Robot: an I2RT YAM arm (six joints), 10 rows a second.
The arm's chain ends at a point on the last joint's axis. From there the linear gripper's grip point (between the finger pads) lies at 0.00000 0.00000 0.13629 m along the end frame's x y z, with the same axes.
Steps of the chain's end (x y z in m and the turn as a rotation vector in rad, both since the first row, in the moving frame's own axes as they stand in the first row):
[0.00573, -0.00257, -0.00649, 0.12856, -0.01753, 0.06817]
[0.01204, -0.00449, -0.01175, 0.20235, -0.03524, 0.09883]
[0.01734, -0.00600, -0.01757, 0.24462, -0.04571, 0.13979]
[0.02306, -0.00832, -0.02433, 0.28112, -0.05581, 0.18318]
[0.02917, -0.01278, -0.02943, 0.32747, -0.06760, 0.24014]
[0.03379, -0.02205, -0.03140, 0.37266, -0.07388, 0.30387]
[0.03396, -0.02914, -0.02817, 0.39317, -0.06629, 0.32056]
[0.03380, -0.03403, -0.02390, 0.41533, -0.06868, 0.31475]
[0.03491, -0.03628, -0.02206, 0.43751, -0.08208, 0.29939]
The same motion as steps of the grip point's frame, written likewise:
[0.00395, -0.02011, -0.00764, 0.12856, -0.01753, 0.06817]
[0.00864, -0.03207, -0.01461, 0.20235, -0.03524, 0.09883]
[0.01351, -0.03932, -0.02176, 0.24462, -0.04571, 0.13979]
[0.01907, -0.04659, -0.02987, 0.28112, -0.05581, 0.18318]
[0.02550, -0.05725, -0.03694, 0.32747, -0.06760, 0.24014]
[0.03168, -0.07236, -0.04104, 0.37266, -0.07388, 0.30387]
[0.03372, -0.08183, -0.03877, 0.39317, -0.06629, 0.32056]
[0.03357, -0.08950, -0.03570, 0.41533, -0.06868, 0.31475]
[0.03297, -0.09472, -0.03524, 0.43751, -0.08208, 0.29939]

